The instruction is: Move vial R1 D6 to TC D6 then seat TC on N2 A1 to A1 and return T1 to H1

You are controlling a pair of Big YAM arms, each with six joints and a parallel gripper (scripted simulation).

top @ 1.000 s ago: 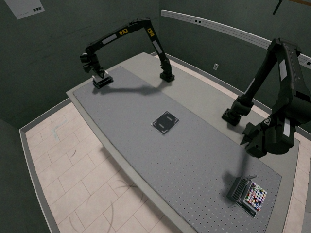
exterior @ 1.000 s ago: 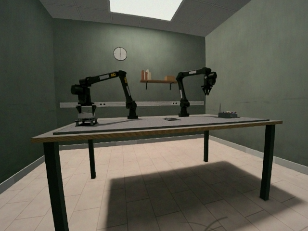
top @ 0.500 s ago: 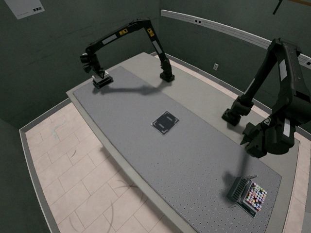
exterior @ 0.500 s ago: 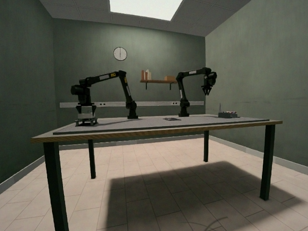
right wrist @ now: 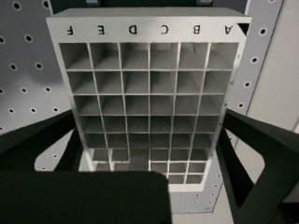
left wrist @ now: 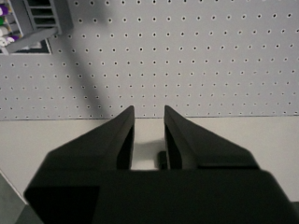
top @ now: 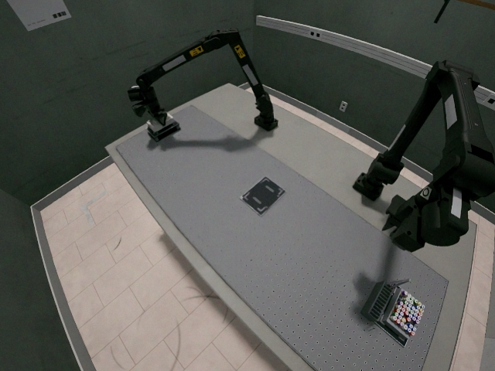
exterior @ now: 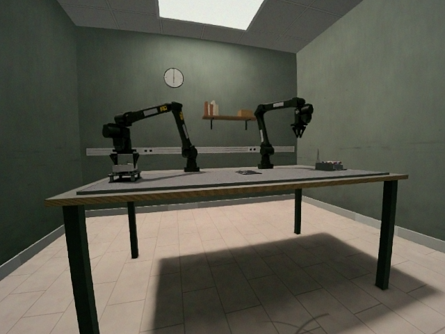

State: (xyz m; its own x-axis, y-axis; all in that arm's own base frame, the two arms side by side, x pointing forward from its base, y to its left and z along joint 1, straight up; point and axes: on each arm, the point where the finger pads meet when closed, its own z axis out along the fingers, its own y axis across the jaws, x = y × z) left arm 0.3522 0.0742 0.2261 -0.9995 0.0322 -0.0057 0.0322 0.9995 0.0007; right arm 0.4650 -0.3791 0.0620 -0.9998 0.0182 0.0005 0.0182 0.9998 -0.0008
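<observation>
My right gripper is now right at the tube carrier. Also, from my right hand: slotted holder: 126 cm to the left, 5 cm below, 5 cm behind; black nest: 3 cm below.
</observation>
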